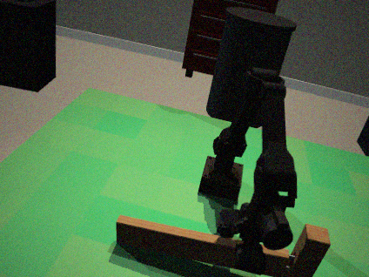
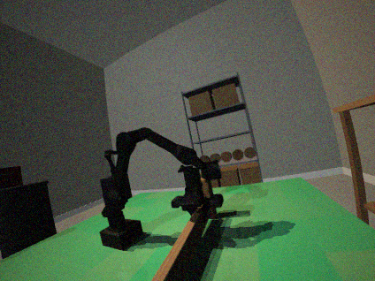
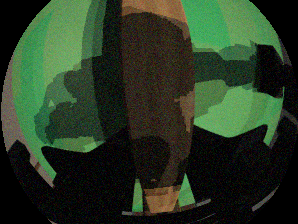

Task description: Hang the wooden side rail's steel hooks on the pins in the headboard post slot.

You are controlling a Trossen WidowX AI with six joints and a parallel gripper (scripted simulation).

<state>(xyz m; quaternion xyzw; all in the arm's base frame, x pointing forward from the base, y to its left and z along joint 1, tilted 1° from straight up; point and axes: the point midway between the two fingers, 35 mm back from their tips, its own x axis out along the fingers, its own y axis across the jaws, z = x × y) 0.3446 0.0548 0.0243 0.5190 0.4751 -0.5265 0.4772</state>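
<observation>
The headboard post lies 1 cm ahead of my gripper tip, 13 cm to the left of it and 4 cm above it.
</observation>
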